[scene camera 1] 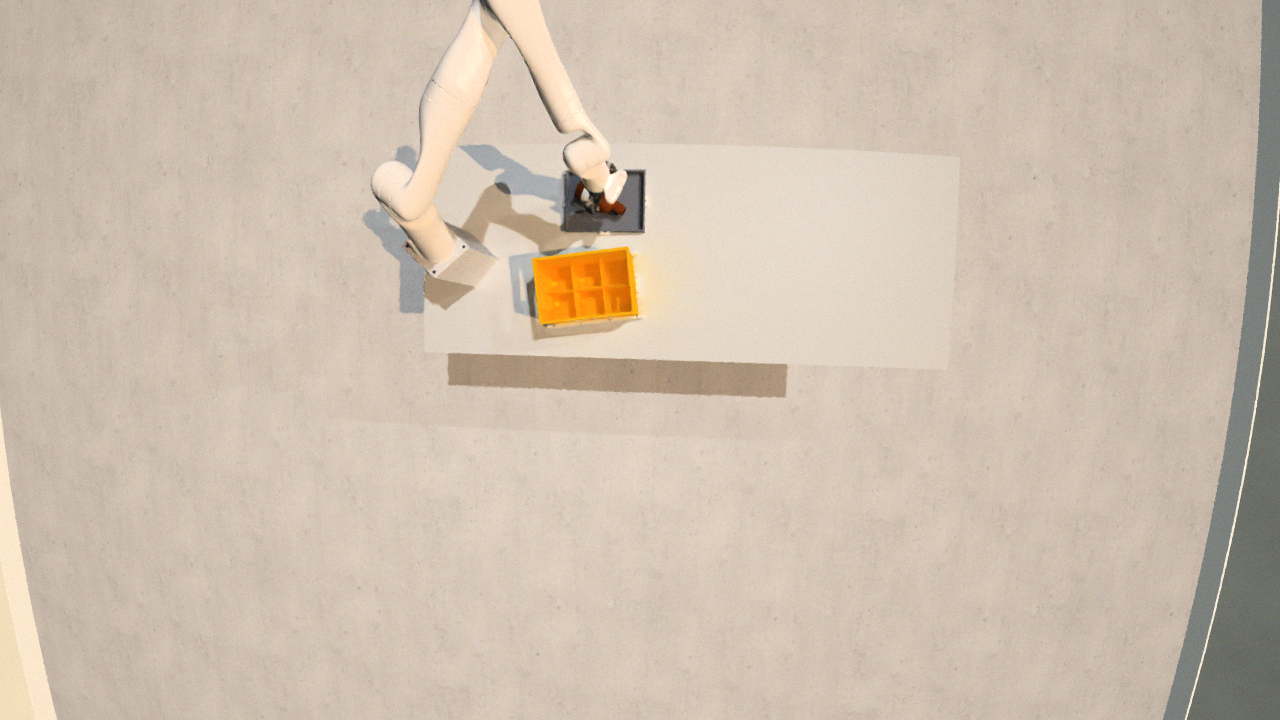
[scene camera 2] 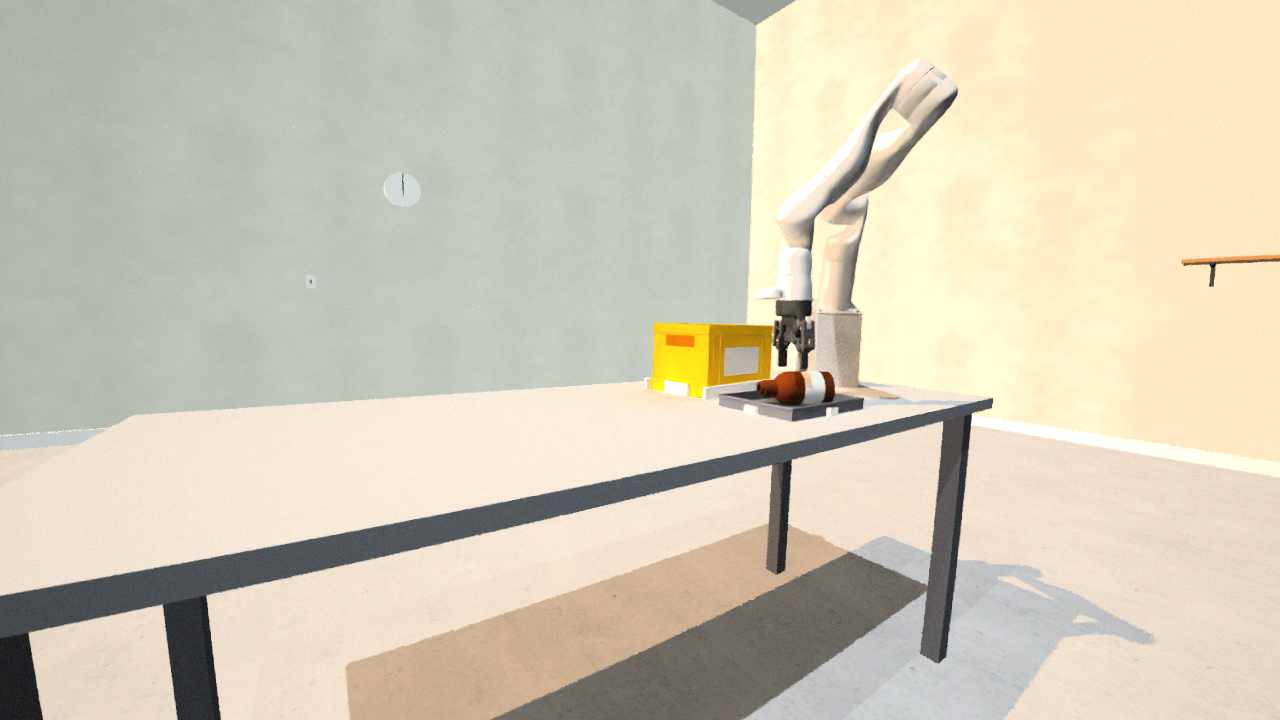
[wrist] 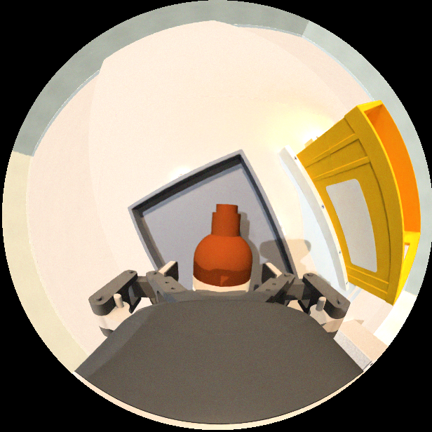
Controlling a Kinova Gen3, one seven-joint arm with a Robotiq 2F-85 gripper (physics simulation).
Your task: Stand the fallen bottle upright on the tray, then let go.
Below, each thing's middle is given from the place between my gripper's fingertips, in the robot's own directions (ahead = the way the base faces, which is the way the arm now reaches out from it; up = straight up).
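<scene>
Brown bottle (scene camera 2: 791,387): 10 mm behind my hand, 10 mm to the left of it, 40 mm below it.
</scene>
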